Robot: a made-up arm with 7 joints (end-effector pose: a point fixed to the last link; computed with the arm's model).
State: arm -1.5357 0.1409 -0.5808 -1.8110 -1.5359 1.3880 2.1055
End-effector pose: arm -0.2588 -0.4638 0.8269 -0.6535 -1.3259 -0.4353
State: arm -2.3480 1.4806 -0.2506 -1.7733 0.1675 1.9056 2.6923
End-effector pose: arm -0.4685 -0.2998 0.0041 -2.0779 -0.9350 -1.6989
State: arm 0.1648 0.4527 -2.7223 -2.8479 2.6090 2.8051 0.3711
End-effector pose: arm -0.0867 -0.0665 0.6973 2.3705 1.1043 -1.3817
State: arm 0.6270 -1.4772 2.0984 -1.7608 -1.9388 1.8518 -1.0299
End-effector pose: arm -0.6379 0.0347 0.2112 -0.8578 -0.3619 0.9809
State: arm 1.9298 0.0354 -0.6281 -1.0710 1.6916 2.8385 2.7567
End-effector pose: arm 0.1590 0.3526 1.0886 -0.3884 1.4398 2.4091
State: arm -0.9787 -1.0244 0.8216 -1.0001 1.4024 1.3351 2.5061
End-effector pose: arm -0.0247 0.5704 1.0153 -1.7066 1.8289 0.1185
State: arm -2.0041 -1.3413 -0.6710 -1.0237 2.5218 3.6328 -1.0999
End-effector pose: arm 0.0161 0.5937 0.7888 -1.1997 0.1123 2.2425
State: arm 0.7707 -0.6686 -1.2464 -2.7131 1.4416 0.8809 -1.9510
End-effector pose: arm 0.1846 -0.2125 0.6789 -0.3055 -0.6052 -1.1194
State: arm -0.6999 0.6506 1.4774 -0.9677 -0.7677 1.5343 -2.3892
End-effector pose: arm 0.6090 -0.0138 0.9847 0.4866 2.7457 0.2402
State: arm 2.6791 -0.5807 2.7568 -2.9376 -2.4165 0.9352 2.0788
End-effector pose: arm 0.2188 -0.2609 0.4359 1.0939 0.0967 0.2946
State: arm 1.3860 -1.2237 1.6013 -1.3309 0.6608 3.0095 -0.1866
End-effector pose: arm -0.4823 -0.5407 0.6857 0.5955 -1.5520 -0.5901
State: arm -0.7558 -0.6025 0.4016 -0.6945 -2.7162 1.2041 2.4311
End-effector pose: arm -0.1048 0.2368 1.2394 -2.0654 -0.6271 1.7847
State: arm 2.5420 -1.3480 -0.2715 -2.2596 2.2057 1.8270 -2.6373
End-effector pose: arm 0.2451 -0.0110 0.8863 0.6626 -0.0714 -0.6009
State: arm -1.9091 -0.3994 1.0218 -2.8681 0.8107 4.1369 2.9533
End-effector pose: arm 0.1905 -0.0993 0.7778 1.1987 1.2517 -1.3190
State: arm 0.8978 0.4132 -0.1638 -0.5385 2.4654 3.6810 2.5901
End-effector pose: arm 0.3682 0.3329 0.9643 1.1961 1.2114 1.9413
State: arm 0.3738 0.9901 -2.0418 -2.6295 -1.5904 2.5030 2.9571
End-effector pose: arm 0.2574 -0.2486 0.6358 0.0053 -1.3954 0.7741
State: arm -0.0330 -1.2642 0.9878 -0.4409 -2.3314 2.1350 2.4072
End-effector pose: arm -0.7289 0.2453 0.7718 1.1247 0.1132 -1.6787
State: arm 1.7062 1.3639 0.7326 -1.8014 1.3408 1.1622 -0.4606
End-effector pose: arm -0.4060 0.4693 0.1934 -0.5172 -0.5665 3.0073
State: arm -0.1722 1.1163 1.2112 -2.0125 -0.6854 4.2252 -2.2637
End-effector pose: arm 0.5270 0.2477 0.5438 0.2428 1.4405 2.2093
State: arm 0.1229 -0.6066 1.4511 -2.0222 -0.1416 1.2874 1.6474
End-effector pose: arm -0.2191 0.4282 0.7619 2.3292 -0.3598 0.9457
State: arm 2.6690 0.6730 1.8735 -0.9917 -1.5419 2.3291 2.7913
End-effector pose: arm -0.4405 -0.1533 1.0863 -1.6112 -1.2682 1.9052
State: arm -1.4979 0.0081 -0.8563 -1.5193 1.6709 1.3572 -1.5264
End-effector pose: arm -0.3210 -0.3504 0.9884 1.8125 -0.5053 1.9556
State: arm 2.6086 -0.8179 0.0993 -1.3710 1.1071 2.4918 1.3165
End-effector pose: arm 0.1560 -0.0769 1.1704 -0.8941 -0.8841 1.8757
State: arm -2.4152 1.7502 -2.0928 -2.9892 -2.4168 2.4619 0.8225
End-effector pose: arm -0.2595 0.0161 0.4511 -0.3438 0.6823 1.4169
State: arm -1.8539 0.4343 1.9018 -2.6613 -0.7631 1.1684 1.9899
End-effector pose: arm 0.2934 -0.0950 0.6425 1.4717 -1.2113 -0.2426
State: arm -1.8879 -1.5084 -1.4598 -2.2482 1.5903 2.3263 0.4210
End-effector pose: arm -0.2992 0.4442 0.4376 0.9039 0.0936 -2.2691
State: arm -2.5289 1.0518 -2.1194 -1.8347 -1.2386 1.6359 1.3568
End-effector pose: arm -0.4617 0.1797 0.8640 -1.4932 0.1083 -2.6790
